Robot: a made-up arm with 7 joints. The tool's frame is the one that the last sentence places.
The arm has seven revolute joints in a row. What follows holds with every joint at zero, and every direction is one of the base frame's. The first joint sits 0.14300 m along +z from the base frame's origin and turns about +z. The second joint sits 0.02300 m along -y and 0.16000 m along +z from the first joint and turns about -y. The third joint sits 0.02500 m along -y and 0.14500 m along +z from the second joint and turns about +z. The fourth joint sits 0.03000 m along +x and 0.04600 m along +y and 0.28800 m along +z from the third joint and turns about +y. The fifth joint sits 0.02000 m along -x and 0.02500 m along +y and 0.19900 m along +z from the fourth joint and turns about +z. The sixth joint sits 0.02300 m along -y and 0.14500 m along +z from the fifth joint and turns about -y. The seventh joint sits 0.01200 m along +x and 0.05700 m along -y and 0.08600 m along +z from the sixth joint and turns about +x. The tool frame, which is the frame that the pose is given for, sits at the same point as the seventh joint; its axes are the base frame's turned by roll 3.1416, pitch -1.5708 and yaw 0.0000 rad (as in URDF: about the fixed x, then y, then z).
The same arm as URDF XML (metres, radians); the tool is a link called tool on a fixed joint. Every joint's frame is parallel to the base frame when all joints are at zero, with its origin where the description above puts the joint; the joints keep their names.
<robot name="arm">
  <joint name="tool_joint" type="fixed">
    <parent link="link7"/>
    <child link="tool"/>
    <origin xyz="0 0 0" rpy="-3.1416 -1.5708 0"/>
  </joint>
  <joint name="joint 7" type="continuous">
    <parent link="link6"/>
    <child link="link7"/>
    <origin xyz="0.012 -0.057 0.086" rpy="0 0 0"/>
    <axis xyz="1 0 0"/>
  </joint>
  <joint name="joint 6" type="continuous">
    <parent link="link5"/>
    <child link="link6"/>
    <origin xyz="0 -0.023 0.145" rpy="0 0 0"/>
    <axis xyz="0 -1 0"/>
  </joint>
  <joint name="joint 5" type="continuous">
    <parent link="link4"/>
    <child link="link5"/>
    <origin xyz="-0.02 0.025 0.199" rpy="0 0 0"/>
    <axis xyz="0 0 1"/>
  </joint>
  <joint name="joint 4" type="continuous">
    <parent link="link3"/>
    <child link="link4"/>
    <origin xyz="0.03 0.046 0.288" rpy="0 0 0"/>
    <axis xyz="0 1 0"/>
  </joint>
  <joint name="joint 3" type="continuous">
    <parent link="link2"/>
    <child link="link3"/>
    <origin xyz="0 -0.025 0.145" rpy="0 0 0"/>
    <axis xyz="0 0 1"/>
  </joint>
  <joint name="joint 2" type="continuous">
    <parent link="link1"/>
    <child link="link2"/>
    <origin xyz="0 -0.023 0.16" rpy="0 0 0"/>
    <axis xyz="0 -1 0"/>
  </joint>
  <joint name="joint 1" type="continuous">
    <parent link="base_link"/>
    <child link="link1"/>
    <origin xyz="0 0 0.143" rpy="0 0 0"/>
    <axis xyz="0 0 1"/>
  </joint>
  <link name="base_link"/>
  <link name="link1"/>
  <link name="link2"/>
  <link name="link3"/>
  <link name="link4"/>
  <link name="link5"/>
  <link name="link6"/>
  <link name="link7"/>
  <link name="tool"/>
</robot>

